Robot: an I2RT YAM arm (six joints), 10 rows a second.
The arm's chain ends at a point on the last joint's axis. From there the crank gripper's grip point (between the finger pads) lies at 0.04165 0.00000 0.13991 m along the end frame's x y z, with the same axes.
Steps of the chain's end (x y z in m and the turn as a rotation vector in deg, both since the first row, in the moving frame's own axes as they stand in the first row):
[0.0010 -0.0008 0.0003 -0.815 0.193 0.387]
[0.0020 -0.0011 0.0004 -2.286 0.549 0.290]
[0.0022 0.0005 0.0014 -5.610 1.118 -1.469]
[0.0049 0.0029 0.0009 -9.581 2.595 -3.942]
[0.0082 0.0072 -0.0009 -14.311 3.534 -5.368]
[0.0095 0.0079 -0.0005 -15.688 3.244 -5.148]
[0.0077 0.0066 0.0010 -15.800 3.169 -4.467]
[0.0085 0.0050 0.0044 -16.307 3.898 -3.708]
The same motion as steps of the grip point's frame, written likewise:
[0.0015 0.0015 0.0001 -0.815 0.193 0.387]
[0.0033 0.0047 -0.0001 -2.286 0.549 0.290]
[0.0051 0.0130 -0.0001 -5.610 1.118 -1.469]
[0.0119 0.0229 -0.0028 -9.581 2.595 -3.942]
[0.0181 0.0371 -0.0076 -14.311 3.534 -5.368]
[0.0188 0.0413 -0.0077 -15.688 3.244 -5.148]
[0.0166 0.0408 -0.0063 -15.800 3.169 -4.467]
[0.0190 0.0409 -0.0040 -16.307 3.898 -3.708]

